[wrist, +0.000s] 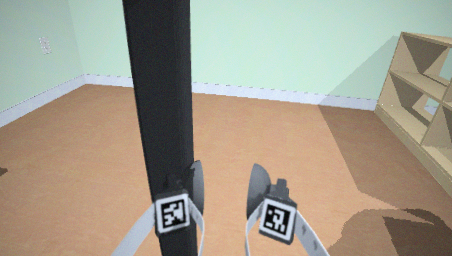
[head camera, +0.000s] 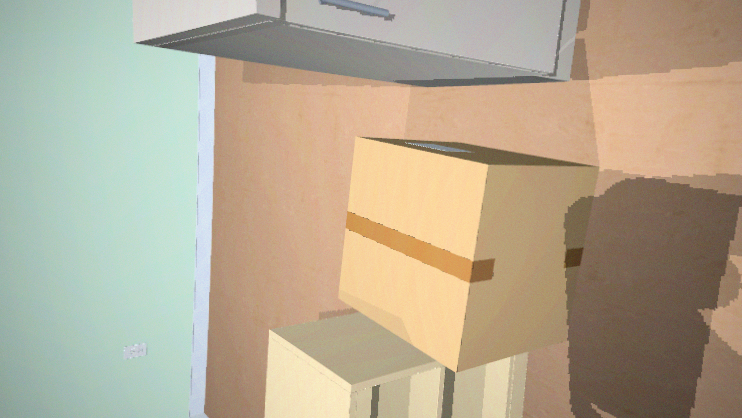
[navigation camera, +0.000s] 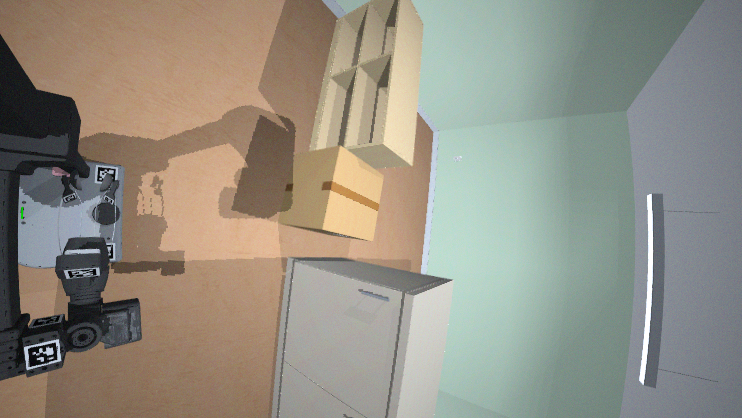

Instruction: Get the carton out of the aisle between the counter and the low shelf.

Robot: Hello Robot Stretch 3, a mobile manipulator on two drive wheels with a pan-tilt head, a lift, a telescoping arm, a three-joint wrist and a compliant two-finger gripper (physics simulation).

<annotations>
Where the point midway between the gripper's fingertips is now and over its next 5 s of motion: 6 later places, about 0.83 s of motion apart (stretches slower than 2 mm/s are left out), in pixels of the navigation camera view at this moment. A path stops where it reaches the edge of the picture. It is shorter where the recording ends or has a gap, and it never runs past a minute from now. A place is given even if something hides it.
The gripper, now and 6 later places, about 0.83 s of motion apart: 93, 172; 114, 174; 159, 178; 198, 181; 230, 184; 257, 188; 267, 188
</annotations>
